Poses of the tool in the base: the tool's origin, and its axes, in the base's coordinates. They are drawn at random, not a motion.
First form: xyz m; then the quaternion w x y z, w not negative.
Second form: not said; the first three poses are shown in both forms.
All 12 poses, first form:
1: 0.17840 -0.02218 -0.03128 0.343 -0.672 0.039 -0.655
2: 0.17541 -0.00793 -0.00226 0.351 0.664 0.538 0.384
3: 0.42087 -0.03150 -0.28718 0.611 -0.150 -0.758 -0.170
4: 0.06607 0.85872 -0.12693 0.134 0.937 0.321 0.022
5: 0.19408 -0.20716 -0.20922 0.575 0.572 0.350 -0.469
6: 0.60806 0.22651 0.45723 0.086 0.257 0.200 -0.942
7: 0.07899 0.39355 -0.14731 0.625 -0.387 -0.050 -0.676
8: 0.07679 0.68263 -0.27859 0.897 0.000 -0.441 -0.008
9: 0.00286 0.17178 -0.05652 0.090 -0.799 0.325 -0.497
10: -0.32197 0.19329 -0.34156 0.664 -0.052 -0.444 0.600
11: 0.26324 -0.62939 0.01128 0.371 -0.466 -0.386 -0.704
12: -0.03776 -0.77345 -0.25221 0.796 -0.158 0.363 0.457
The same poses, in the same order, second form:
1: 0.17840 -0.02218 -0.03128 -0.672 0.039 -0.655 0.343
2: 0.17541 -0.00793 -0.00226 0.664 0.538 0.384 0.351
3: 0.42087 -0.03150 -0.28718 -0.150 -0.758 -0.170 0.611
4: 0.06607 0.85872 -0.12693 0.937 0.321 0.022 0.134
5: 0.19408 -0.20716 -0.20922 0.572 0.350 -0.469 0.575
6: 0.60806 0.22651 0.45723 0.257 0.200 -0.942 0.086
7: 0.07899 0.39355 -0.14731 -0.387 -0.050 -0.676 0.625
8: 0.07679 0.68263 -0.27859 0.000 -0.441 -0.008 0.897
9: 0.00286 0.17178 -0.05652 -0.799 0.325 -0.497 0.090
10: -0.32197 0.19329 -0.34156 -0.052 -0.444 0.600 0.664
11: 0.26324 -0.62939 0.01128 -0.466 -0.386 -0.704 0.371
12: -0.03776 -0.77345 -0.25221 -0.158 0.363 0.457 0.796
